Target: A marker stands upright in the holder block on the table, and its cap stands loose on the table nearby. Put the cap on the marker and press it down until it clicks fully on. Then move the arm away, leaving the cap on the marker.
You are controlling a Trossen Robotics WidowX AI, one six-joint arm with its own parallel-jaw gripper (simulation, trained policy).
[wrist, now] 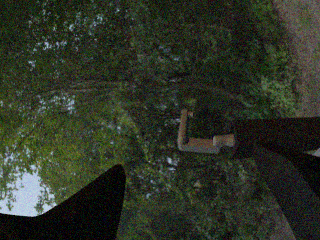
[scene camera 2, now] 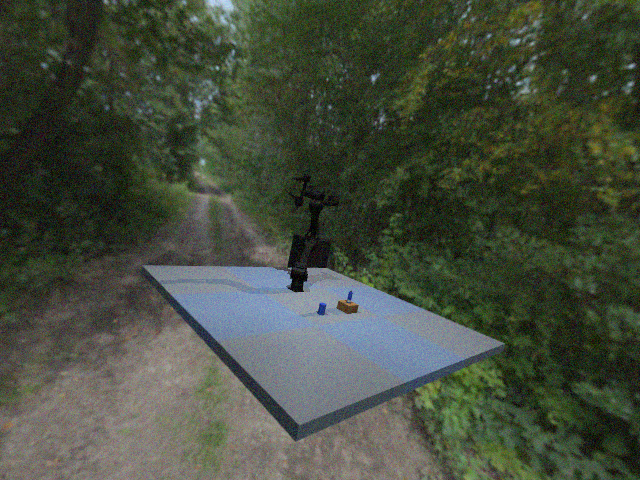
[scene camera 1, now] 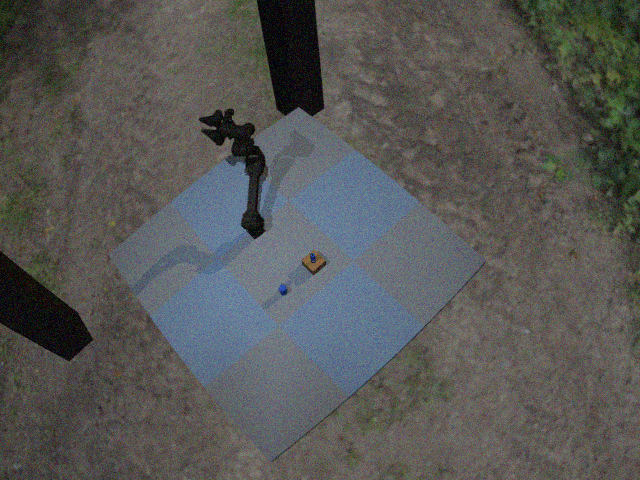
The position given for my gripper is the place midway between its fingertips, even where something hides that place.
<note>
I see my gripper (scene camera 1: 200, 124).
My gripper also shows in the wrist view (wrist: 190, 161).
</note>
